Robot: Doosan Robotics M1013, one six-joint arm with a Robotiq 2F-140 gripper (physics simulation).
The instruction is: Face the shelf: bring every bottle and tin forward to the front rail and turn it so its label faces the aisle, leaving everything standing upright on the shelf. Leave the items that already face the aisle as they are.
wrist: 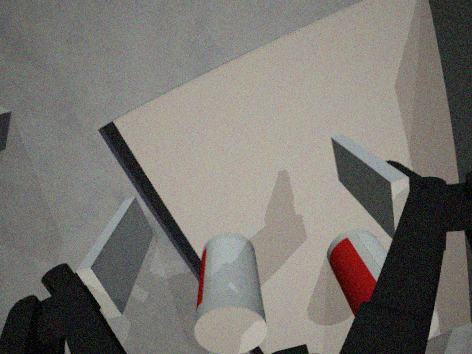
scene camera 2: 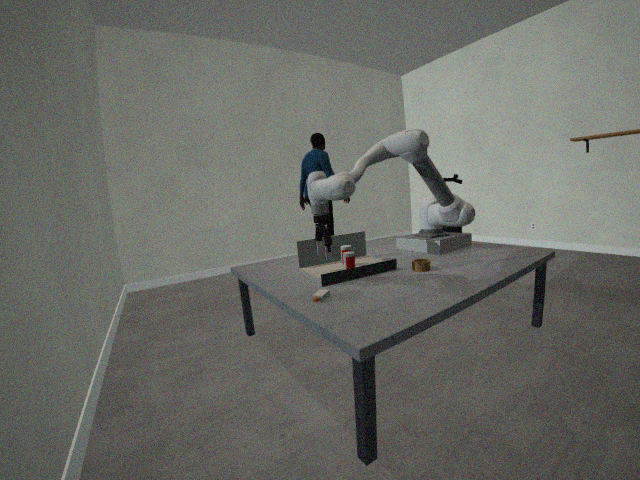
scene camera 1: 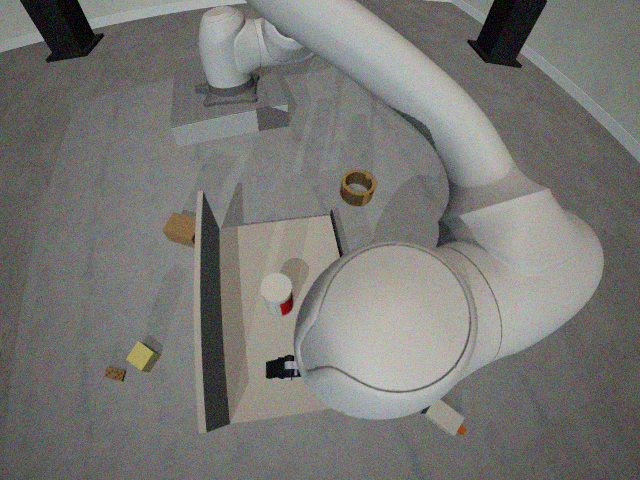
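Pixels of known places: gripper, between the fingertips: (wrist: 237, 188) (scene camera 2: 324, 256); arm's base, origin of its link: (scene camera 2: 431, 236) (scene camera 1: 232, 90).
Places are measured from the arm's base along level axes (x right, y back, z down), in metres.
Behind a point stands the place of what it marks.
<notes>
The shelf (scene camera 1: 258, 248) @(z 0.056, x -0.108, y -0.604 m) (scene camera 2: 307, 254) @(z -0.016, x -0.041, y -0.939 m) (wrist: 225, 125) @(z 0.056, x -0.242, y -0.930 m) has a low dark front rail (scene camera 1: 337, 229) @(z 0.030, x -0.303, y -0.579 m) (scene camera 2: 359, 273) @(z 0.066, x -0.320, y -0.757 m) (wrist: 153, 200) @(z 0.039, x -0.327, y -0.891 m). One red and white tin (scene camera 2: 349, 260) @(z -0.009, x -0.315, y -0.806 m) (wrist: 230, 280) @(z -0.015, x -0.277, y -0.823 m) stands upright close to the rail, its red label towards the aisle; in scene camera 1 the arm hides it. A second red and white tin (scene camera 1: 277, 294) @(z -0.053, x -0.159, y -0.763 m) (scene camera 2: 342, 252) @(z -0.023, x -0.167, y -0.776 m) (wrist: 352, 272) @(z 0.003, x -0.174, y -0.772 m) stands upright further back, its red label partly turned to the aisle side. My gripper (scene camera 2: 322, 253) @(z -0.032, x -0.242, y -0.908 m) (wrist: 237, 188) @(z -0.032, x -0.242, y -0.908 m) is open and empty, pointing down above the shelf, beside the tins. The arm hides its fingertips in scene camera 1.
A brown ring (scene camera 1: 357, 199) @(z 0.060, x -0.376, y -0.463 m) (scene camera 2: 421, 266) @(z 0.062, x -0.423, y -0.445 m) lies beyond one shelf end, a white box with an orange tip (scene camera 1: 443, 417) @(z 0.063, x -0.485, y -1.031 m) (scene camera 2: 322, 294) @(z 0.063, x -0.517, y -1.033 m) past the other. Behind the back panel lie a wooden block (scene camera 1: 179, 228) @(z 0.041, x 0.098, y -0.543 m), a yellow cube (scene camera 1: 142, 356) @(z 0.053, x 0.151, y -0.859 m) and a small brown piece (scene camera 1: 114, 374) @(z 0.083, x 0.233, y -0.897 m). A person (scene camera 2: 316, 162) stands behind the arm.
</notes>
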